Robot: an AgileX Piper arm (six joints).
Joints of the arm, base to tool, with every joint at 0 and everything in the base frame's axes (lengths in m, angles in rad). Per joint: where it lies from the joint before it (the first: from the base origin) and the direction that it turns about. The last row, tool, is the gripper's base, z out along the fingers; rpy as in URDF.
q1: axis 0 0 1 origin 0.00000 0.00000 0.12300
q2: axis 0 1 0 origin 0.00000 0.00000 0.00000
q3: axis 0 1 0 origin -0.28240 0.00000 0.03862
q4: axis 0.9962 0 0.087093 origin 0.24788 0.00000 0.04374
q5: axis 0 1 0 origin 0.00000 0.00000 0.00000
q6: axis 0.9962 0 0.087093 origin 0.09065 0.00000 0.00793
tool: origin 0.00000 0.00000 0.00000 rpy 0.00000 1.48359 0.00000
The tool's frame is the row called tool.
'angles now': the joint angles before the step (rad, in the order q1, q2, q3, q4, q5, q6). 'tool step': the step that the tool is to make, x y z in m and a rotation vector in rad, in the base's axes. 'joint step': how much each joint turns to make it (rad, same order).
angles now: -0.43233, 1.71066, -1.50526, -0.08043, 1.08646, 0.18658
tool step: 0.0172, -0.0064, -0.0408, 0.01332, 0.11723, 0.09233
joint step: 0.00559, 0.11036, 0.00008, -0.00933, -0.00496, -0.08931
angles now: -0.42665, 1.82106, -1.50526, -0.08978, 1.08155, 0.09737
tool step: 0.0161, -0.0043, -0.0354, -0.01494, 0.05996, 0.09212
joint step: 0.01095, 0.09453, -0.00011, -0.02328, -0.05239, -0.07209
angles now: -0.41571, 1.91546, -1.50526, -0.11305, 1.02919, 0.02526
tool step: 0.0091, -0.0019, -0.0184, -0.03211, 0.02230, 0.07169
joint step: 0.01011, 0.04901, -0.00021, -0.03220, -0.04659, -0.04638
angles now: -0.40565, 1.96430, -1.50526, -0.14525, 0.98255, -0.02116
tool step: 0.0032, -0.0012, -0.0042, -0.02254, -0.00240, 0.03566
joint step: 0.00301, 0.01186, 0.00029, -0.01724, -0.02648, -0.02331
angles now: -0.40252, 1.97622, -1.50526, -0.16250, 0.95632, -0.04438
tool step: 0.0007, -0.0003, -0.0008, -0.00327, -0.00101, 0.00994
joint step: 0.00004, 0.00248, -0.00035, -0.00090, -0.00562, -0.00905
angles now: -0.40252, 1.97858, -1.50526, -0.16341, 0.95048, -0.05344
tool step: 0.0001, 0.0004, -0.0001, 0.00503, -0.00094, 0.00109
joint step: -0.00014, 0.00009, -0.00007, 0.00642, 0.00059, -0.00388
